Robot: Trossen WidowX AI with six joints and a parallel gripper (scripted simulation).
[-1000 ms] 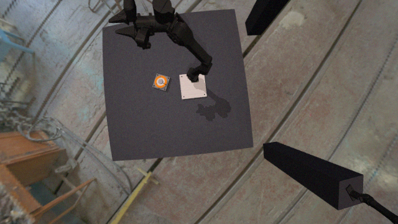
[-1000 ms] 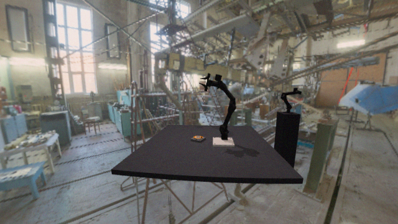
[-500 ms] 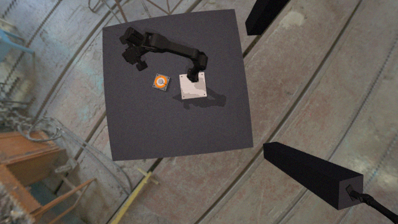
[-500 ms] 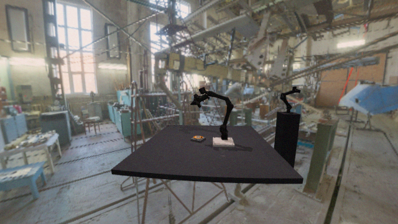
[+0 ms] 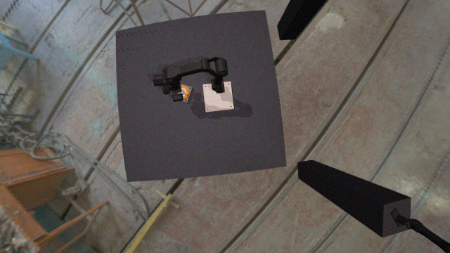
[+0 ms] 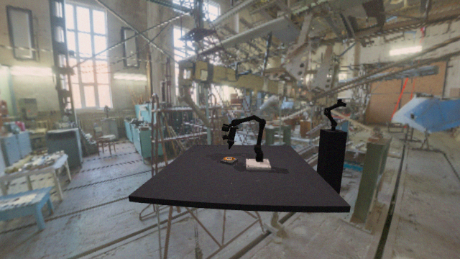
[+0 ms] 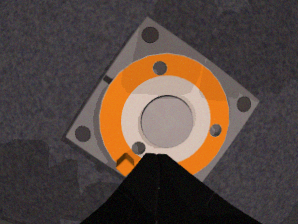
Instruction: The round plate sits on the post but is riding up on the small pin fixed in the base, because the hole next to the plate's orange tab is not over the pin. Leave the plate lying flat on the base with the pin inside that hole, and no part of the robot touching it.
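Right now the round orange plate is 20 mm behind my gripper tip and 90 mm below it. From my gripper tip the other things lie so: square grey base 10 mm to the right, 110 mm below.
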